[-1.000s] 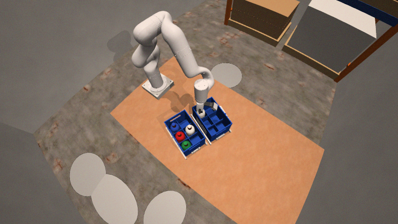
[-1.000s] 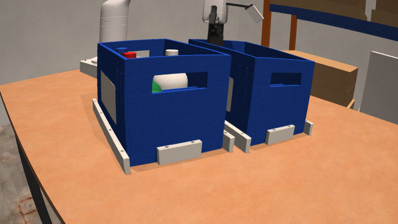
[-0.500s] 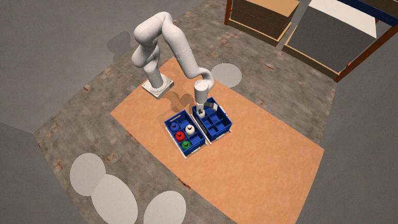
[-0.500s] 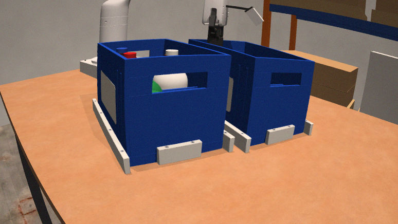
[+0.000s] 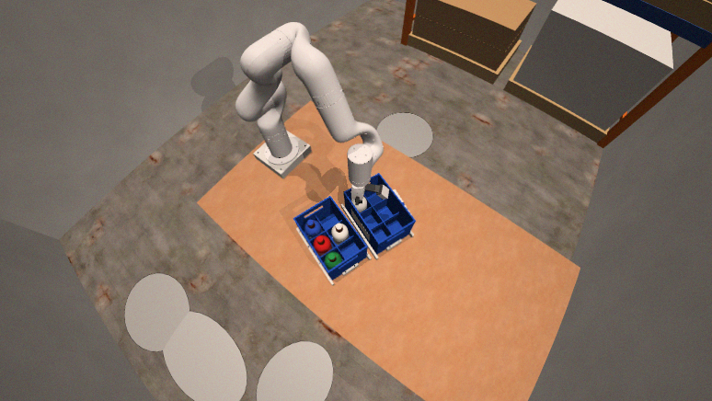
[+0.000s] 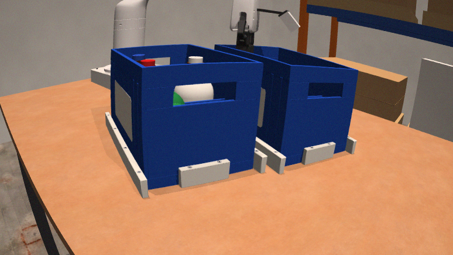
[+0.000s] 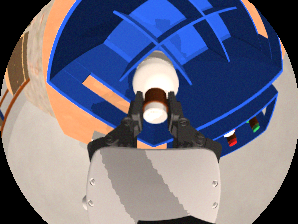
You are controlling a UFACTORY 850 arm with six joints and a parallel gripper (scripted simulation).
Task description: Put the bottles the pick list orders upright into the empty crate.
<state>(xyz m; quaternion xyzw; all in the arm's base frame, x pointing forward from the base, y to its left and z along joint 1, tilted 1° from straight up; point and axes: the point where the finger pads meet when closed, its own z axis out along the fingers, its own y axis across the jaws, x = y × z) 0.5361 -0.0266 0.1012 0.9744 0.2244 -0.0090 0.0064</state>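
The blue-label bottle is 22 cm to the right of my hand, 9 cm behind it and 7 cm below it. From my hand the other things lie so: white-label bottle: 16 cm to the right, 7 cm below, 1 cm ahead; pick list: 16 cm below, 15 cm to the left, 13 cm ahead; red bottle: 25 cm to the right, 7 cm below, 2 cm behind.
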